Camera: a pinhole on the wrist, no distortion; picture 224 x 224 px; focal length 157.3 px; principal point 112.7 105.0 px. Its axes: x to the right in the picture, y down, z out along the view. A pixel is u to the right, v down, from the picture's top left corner.
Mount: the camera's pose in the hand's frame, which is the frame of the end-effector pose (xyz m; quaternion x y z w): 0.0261 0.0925 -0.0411 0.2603 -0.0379 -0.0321 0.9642
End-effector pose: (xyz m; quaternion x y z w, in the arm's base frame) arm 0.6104 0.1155 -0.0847 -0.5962 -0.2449 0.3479 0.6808
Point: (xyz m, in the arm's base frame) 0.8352 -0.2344 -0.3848
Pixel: behind the camera
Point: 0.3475 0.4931 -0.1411
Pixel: 164 214
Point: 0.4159 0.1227 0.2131
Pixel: 63 31
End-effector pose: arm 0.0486 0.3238 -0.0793 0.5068 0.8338 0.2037 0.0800
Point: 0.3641 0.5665 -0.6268
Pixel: 122 207
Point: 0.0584 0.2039 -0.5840
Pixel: 82 87
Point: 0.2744 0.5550 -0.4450
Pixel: 139 212
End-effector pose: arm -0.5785 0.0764 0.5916 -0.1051 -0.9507 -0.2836 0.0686
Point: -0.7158 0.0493 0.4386
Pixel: 177 34
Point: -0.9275 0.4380 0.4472
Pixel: outside the picture
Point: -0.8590 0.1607 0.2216
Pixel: 189 96
